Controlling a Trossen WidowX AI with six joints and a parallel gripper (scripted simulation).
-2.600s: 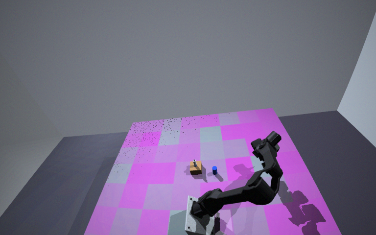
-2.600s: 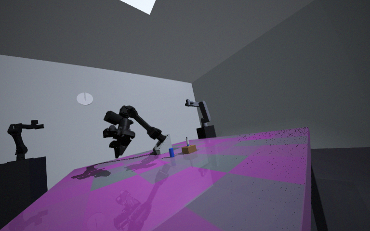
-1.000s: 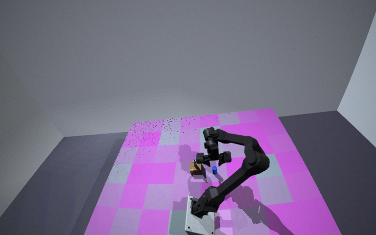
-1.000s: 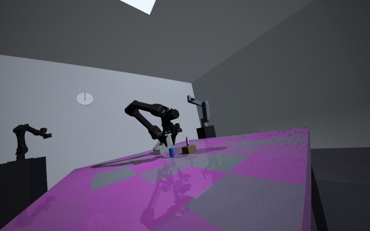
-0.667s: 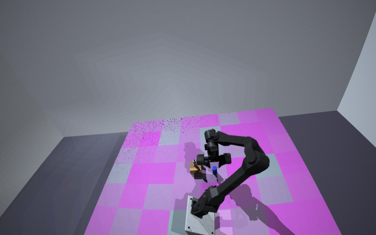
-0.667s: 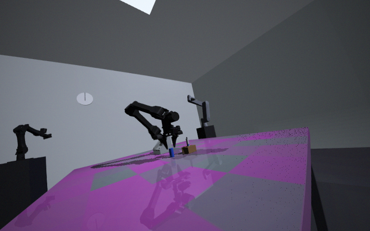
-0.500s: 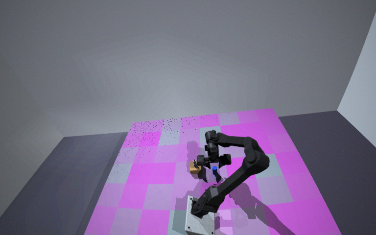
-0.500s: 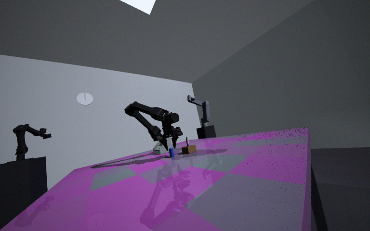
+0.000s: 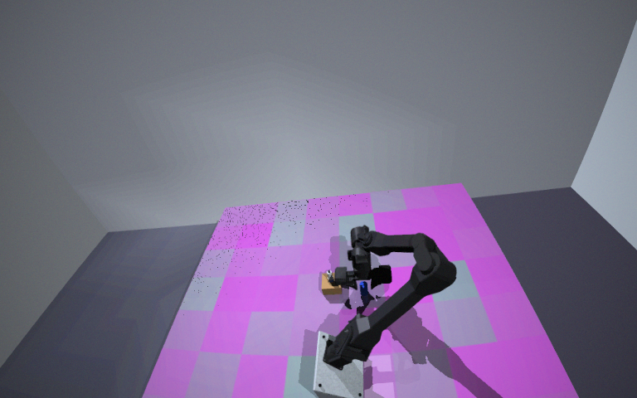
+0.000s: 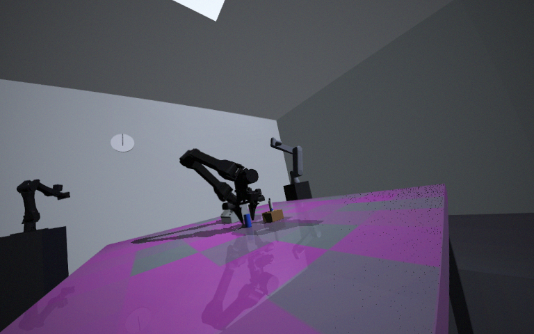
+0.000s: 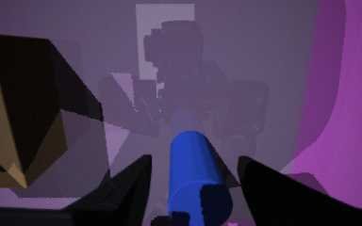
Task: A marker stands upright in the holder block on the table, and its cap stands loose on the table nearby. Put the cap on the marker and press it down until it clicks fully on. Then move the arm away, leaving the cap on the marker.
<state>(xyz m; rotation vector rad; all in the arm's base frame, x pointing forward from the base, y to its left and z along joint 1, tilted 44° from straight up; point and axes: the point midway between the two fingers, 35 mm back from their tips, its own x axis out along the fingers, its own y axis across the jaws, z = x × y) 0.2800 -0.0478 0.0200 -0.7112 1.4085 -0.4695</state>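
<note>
The blue cap lies 10 mm above my gripper tip. Round my gripper tip: holder block (10 mm ahead, 120 mm to the left).
</note>
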